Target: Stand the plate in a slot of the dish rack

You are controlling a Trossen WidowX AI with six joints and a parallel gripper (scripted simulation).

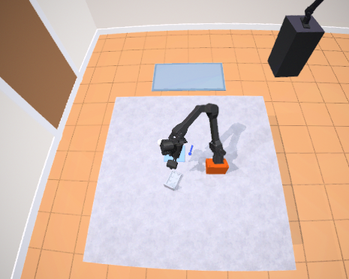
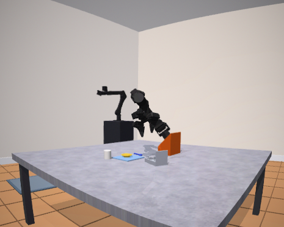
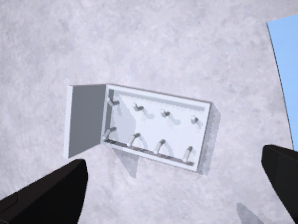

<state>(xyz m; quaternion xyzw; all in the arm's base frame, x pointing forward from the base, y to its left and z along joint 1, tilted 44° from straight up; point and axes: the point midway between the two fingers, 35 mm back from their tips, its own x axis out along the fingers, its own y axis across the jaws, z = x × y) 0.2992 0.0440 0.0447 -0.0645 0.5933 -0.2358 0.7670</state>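
My gripper tip is now 15 cm to the left of the yellow plate, 14 cm above it and 1 cm past it. Round my gripper tip: dish rack: 13 cm below, 7 cm to the left, 1 cm ahead; blue utensil: 15 cm to the right, 15 cm below, 13 cm behind; blue placemat: 15 cm below, 14 cm to the right, 1 cm behind.
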